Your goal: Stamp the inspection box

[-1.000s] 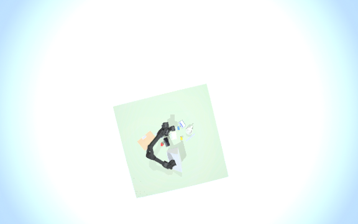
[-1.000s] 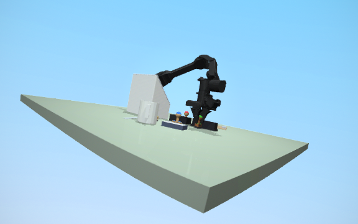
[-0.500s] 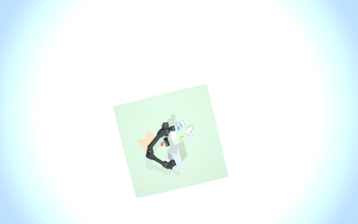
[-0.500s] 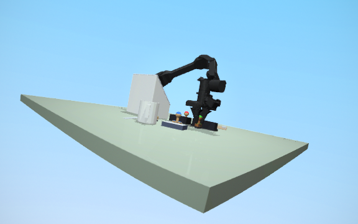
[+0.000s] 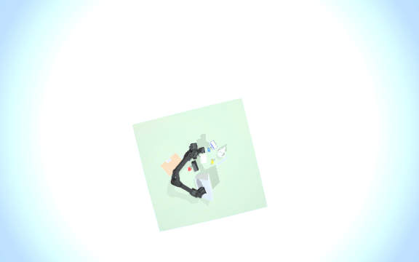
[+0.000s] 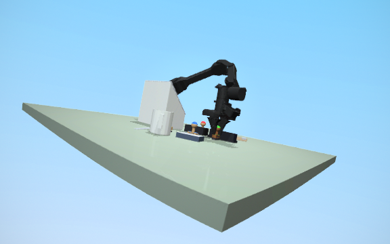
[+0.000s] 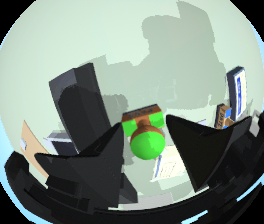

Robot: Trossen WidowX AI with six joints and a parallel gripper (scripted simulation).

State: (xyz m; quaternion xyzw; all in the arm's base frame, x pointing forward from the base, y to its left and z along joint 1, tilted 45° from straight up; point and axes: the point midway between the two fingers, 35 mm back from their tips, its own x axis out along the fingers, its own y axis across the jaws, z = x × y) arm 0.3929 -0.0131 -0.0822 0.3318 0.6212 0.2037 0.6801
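Right now the long black block is 6 cm to the left of my gripper tip and 1 cm below it. Round my gripper tip: flat navy tray: 19 cm to the right, 1 cm below, 1 cm behind; then yellow-knobbed stamp: 18 cm behind, 11 cm to the right; then blue-knobbed stamp: 13 cm to the right, 4 cm behind.
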